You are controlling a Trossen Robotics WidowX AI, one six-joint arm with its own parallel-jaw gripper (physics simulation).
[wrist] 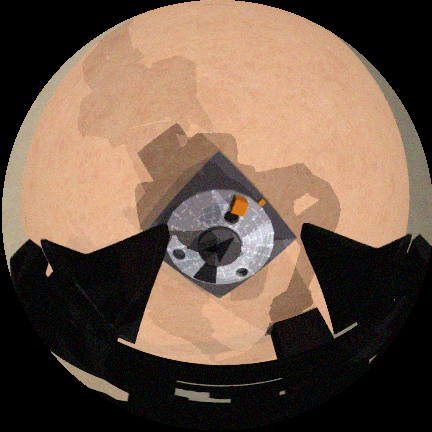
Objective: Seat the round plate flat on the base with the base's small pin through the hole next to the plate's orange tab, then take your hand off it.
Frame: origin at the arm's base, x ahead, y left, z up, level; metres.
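Seen in the pictures: gripper, fingertip midpoint: (237, 230).
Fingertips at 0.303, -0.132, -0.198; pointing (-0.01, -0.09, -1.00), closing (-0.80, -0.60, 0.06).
Offsets run from my fingertips to a thing's middle, as dx, dy, dz. "spot": to the spot under its first point. Level surfaces: height alone.
The round silvery plate {-0.012, +0.034, -0.037} (259, 241) lies on the dark square base {spot: +0.030, -0.022, -0.051} (216, 169) and looks about level. Its orange tab {+0.001, -0.010, -0.030} (239, 205) stands up near the edge, beside a dark hole {spot: -0.008, +0.007, -0.051} (231, 218). Whether the base's small pin is inside that hole is too dark to tell. A small orange mark {spot: -0.022, -0.023, -0.050} (262, 202) shows on the base just outside the plate's rim, close to the tab. The plate also has a large dark round centre and two smaller holes on the near side. My gripper (237, 230) is open and empty, with its fingers wide apart on either side of the plate.
The base rests on a light wood-coloured table top {dz -0.075} (280, 100), with shadows of the arm across it. A black block-like shape (302, 334) shows at the lower right, near the right finger. The gripper's own body hides the bottom of the view.
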